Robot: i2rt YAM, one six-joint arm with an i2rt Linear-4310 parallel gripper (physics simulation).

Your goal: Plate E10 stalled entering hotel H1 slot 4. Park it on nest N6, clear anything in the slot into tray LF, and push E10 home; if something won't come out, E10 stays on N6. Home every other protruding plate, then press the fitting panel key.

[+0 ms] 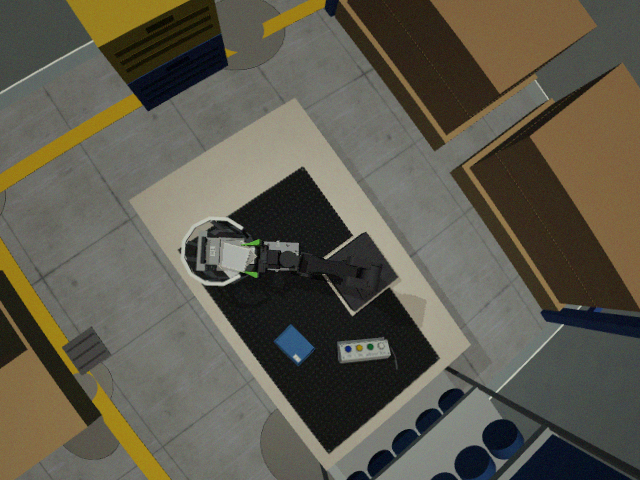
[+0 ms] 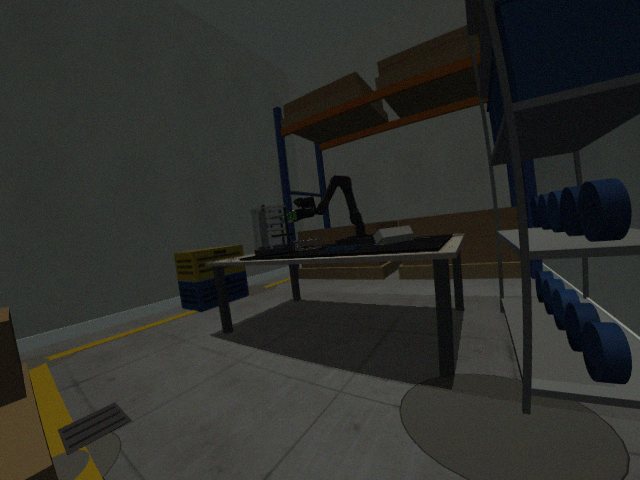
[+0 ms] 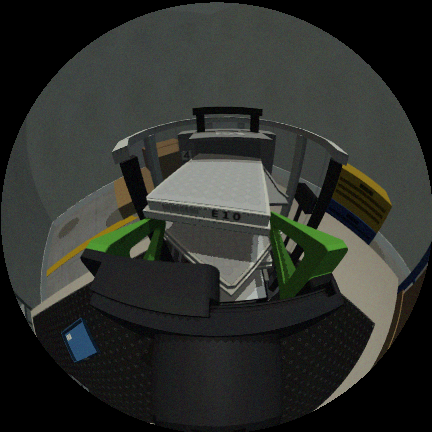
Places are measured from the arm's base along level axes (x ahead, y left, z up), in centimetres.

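Pixels of known places: gripper, fingertip midpoint: (image 1: pixel 240 258) (image 2: pixel 282 218) (image 3: pixel 216 217); arm's base, origin of the base link: (image 2: pixel 361 236).
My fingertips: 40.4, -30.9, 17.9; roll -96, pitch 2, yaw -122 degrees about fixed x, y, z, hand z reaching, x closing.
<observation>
Ahead of a thing's pixels: the offset from my fingertips to its top centre, as dx, dy, dz. "pt": to the spot under its first point. Level surfaces: height alone.
The white plate E10 {+2.5, -2.0, +3.6} (image 3: pixel 209 187) (image 1: pixel 233 256) sticks out of the front of hotel H1 {+5.2, -5.6, +9.2} (image 1: pixel 223 219) (image 2: pixel 268 226) (image 3: pixel 132 142), at the slot marked 4. My gripper (image 3: pixel 218 213) (image 1: pixel 251 258) (image 2: pixel 291 215) is open. Its green fingers stand on either side of the plate's near end, level with its lower edge, and do not press on it. What lies deeper in the slot is hidden behind the plate. Below E10 another pale plate {+1.6, -0.2, -1.4} (image 3: pixel 227 268) juts out of the hotel at a skewed angle.
A blue flat square pad {pt -0.9, +43.1, -21.4} (image 1: pixel 294 344) (image 3: pixel 78 340) lies on the black mat {dz -21.6} (image 1: pixel 309 210). A grey key panel {-26.0, +60.7, -13.3} (image 1: pixel 364 350) (image 2: pixel 392 233) with coloured buttons lies beside it. The arm's base (image 1: pixel 363 281) stands at the mat's right side. Shelving surrounds the table.
</observation>
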